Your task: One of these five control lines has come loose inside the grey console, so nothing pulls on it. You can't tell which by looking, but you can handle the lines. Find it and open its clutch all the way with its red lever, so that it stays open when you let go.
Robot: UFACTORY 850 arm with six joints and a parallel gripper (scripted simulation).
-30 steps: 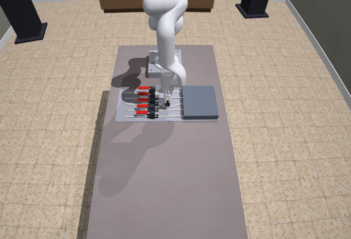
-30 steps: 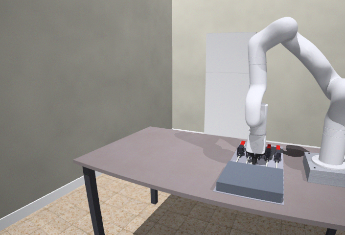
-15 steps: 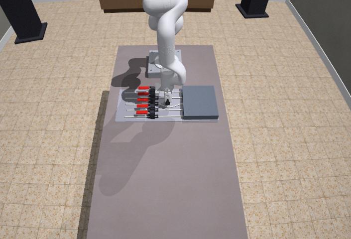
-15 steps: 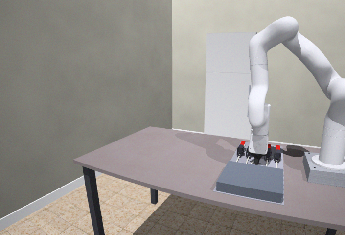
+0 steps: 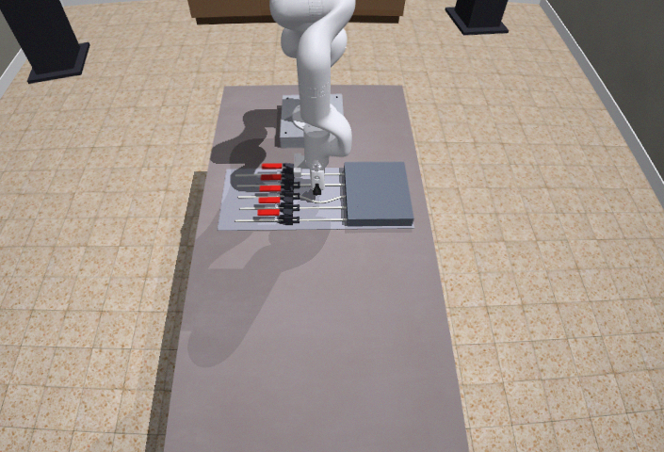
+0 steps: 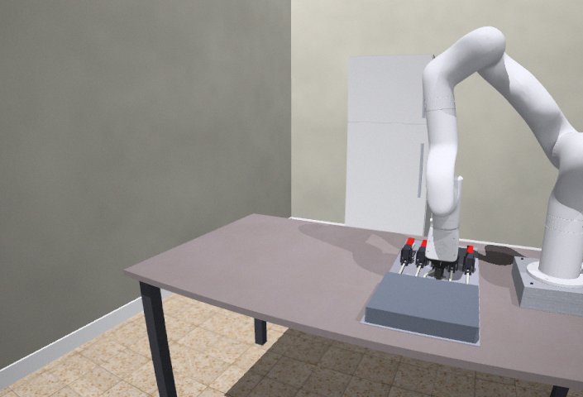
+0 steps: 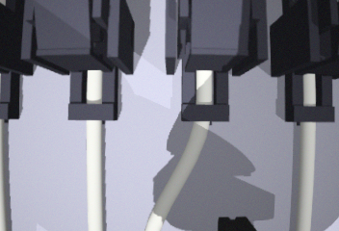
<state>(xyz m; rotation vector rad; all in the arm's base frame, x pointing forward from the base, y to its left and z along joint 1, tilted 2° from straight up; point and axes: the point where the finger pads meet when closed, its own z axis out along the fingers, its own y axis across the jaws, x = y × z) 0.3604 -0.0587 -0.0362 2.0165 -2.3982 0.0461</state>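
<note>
The pale base plate lies 250 mm to the right of my hand, 30 mm behind it and 20 mm below it.
</note>
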